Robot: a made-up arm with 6 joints. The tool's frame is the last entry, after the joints. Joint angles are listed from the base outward. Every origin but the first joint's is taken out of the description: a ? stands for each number. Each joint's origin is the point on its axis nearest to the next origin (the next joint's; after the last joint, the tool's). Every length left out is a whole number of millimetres.
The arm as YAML. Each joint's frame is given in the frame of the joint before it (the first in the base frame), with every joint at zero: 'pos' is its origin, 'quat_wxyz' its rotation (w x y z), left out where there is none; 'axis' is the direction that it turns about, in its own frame. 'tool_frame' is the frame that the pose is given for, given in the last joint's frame.
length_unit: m
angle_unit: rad
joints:
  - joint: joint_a
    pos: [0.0, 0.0, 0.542]
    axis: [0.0, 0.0, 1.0]
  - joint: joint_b
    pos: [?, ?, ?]
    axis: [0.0, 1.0, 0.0]
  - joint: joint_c
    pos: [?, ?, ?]
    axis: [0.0, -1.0, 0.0]
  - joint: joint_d
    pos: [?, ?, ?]
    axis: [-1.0, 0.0, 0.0]
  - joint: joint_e
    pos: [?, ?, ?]
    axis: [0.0, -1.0, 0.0]
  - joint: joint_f
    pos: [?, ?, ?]
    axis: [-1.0, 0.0, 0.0]
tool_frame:
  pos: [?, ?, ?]
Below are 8 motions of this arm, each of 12 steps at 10 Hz.
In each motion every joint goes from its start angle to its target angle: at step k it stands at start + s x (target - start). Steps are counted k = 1, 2, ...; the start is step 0. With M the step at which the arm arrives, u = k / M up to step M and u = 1 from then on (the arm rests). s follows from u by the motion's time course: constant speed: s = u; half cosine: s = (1 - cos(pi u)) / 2; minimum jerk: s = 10 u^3 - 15 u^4 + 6 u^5.
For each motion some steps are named. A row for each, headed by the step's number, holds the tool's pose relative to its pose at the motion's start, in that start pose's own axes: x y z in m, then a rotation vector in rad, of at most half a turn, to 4 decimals.
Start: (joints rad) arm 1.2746 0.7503 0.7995 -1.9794 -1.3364 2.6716
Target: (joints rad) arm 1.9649 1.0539 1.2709 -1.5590 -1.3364 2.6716
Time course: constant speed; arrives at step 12
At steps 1, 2, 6, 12:
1: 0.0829 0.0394 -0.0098 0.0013 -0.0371 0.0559
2: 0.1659 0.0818 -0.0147 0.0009 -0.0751 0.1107
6: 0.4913 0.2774 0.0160 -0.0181 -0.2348 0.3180
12: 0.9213 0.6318 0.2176 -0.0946 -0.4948 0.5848

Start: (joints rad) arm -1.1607 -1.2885 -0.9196 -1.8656 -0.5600 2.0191
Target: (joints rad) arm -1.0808 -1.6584 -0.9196 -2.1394 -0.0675 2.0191
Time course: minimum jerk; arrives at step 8
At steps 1, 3, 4, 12:
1: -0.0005 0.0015 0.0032 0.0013 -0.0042 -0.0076
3: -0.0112 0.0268 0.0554 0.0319 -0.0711 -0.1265
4: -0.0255 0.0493 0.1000 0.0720 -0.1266 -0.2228
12: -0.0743 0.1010 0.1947 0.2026 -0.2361 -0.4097

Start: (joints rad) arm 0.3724 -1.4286 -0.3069 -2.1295 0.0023 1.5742
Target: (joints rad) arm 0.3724 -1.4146 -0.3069 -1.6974 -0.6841 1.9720
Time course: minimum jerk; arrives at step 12
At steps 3, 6, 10, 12:
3: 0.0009 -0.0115 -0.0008 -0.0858 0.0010 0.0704
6: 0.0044 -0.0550 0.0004 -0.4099 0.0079 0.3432
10: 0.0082 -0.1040 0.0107 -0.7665 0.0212 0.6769
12: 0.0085 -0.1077 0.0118 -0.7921 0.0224 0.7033

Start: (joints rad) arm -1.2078 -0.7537 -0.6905 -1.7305 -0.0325 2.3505
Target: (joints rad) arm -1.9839 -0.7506 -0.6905 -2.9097 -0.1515 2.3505
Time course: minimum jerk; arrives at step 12
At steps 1, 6, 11, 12:
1: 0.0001 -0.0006 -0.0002 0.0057 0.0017 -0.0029
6: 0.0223 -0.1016 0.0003 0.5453 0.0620 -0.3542
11: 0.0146 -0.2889 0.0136 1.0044 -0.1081 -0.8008
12: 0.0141 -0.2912 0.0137 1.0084 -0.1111 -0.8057

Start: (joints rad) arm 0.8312 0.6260 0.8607 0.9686 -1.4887 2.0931
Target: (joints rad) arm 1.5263 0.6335 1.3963 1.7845 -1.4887 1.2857
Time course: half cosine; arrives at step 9
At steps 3, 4, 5, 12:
3: -0.3436 -0.0020 0.0347 0.2241 0.2266 -0.1280
4: -0.5556 0.0382 0.0708 0.3920 0.3472 -0.2334
5: -0.7633 0.1139 0.1167 0.5864 0.4489 -0.3588
12: -1.1539 0.4027 0.2340 1.0982 0.5737 -0.6787

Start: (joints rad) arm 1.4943 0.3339 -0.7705 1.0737 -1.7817 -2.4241
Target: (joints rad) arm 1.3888 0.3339 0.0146 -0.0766 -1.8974 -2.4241
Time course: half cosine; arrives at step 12
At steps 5, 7, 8, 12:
5: 0.0140 0.1413 0.2445 0.1260 0.4267 -0.2879
7: 0.0319 0.1982 0.4080 0.1674 0.7570 -0.4332
8: 0.0394 0.2150 0.4817 0.1721 0.9172 -0.4824
12: 0.0497 0.2328 0.6314 0.1494 1.2559 -0.5421

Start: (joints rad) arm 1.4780 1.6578 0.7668 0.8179 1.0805 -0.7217
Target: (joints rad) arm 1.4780 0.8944 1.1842 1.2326 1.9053 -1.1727
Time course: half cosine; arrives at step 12
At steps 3, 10, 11, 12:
3: 0.1070 -0.0079 0.2685 -0.0777 -0.1704 0.1616
10: 0.1045 0.4685 1.7297 -0.6731 -0.5401 1.1530
11: 0.0711 0.5242 1.8077 -0.7223 -0.5276 1.2114
12: 0.0589 0.5438 1.8335 -0.7394 -0.5223 1.2308

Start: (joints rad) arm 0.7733 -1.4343 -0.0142 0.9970 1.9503 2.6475
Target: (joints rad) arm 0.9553 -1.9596 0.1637 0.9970 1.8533 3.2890
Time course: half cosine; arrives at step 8
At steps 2, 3, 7, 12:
2: 0.0665 0.0558 -0.1143 -0.1828 0.0369 -0.0246
3: 0.1339 0.1052 -0.2526 -0.3869 0.0788 -0.0459
7: 0.3282 0.1485 -0.8939 -1.2222 0.2507 -0.0740
12: 0.3356 0.1426 -0.9335 -1.2713 0.2607 -0.0731

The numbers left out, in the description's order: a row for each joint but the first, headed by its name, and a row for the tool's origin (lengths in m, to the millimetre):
joint_b: 0.0 0.0 0.0
joint_c: 0.0 0.0 0.877
joint_d: 1.108 0.0 0.0
joint_e: 0.0 -0.242 0.0
joint_f: 0.0 0.0 0.0
tool: 0.0 0.0 0.0

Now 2 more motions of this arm.
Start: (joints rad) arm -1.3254 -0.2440 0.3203 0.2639 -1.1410 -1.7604
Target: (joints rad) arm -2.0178 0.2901 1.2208 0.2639 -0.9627 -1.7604
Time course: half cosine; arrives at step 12
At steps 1, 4, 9, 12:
1: -0.0012 0.0075 0.0082 0.0076 -0.0090 0.0083
4: -0.0218 0.0955 0.1264 0.1014 -0.1387 0.1240
9: -0.1271 0.1861 0.4615 0.2568 -0.5197 0.4293
12: -0.1669 0.1763 0.5398 0.2741 -0.6205 0.5019

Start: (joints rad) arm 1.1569 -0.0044 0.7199 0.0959 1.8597 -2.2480
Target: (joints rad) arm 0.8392 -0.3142 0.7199 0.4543 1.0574 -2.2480
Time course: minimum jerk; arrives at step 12
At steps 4, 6, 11, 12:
4: 0.1451 0.0520 0.0301 -0.0310 0.0323 -0.1673
6: 0.3483 0.1166 0.0364 -0.1115 0.0709 -0.3979
11: 0.6844 0.1978 -0.0453 -0.3485 0.1124 -0.7661
12: 0.6877 0.1985 -0.0467 -0.3516 0.1126 -0.7695

